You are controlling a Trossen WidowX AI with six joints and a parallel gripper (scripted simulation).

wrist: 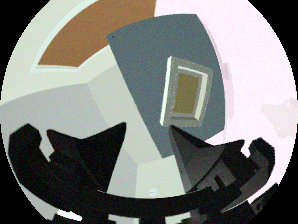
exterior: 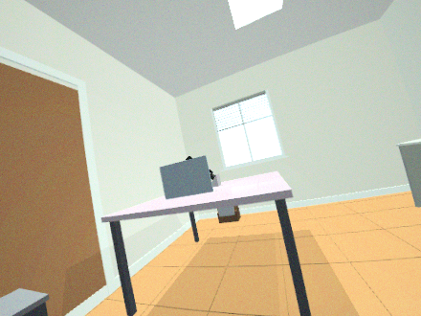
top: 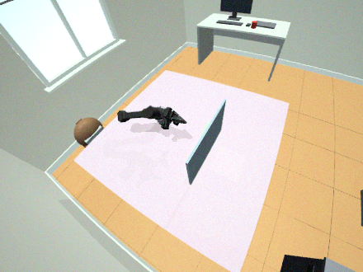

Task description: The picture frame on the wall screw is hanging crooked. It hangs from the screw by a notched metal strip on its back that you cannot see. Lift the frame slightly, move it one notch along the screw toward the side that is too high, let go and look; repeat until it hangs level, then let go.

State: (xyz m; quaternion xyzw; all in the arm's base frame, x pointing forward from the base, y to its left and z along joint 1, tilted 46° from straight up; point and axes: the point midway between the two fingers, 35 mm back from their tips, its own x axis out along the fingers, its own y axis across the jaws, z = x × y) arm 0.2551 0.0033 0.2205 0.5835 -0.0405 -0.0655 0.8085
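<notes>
Right now the picture frame is 130 mm ahead of my gripper tip, 10 mm to the left of it and 110 mm below it. Also, from my gripper tip: grey-blue wall panel: 140 mm ahead, 10 mm to the right, 120 mm below.
</notes>
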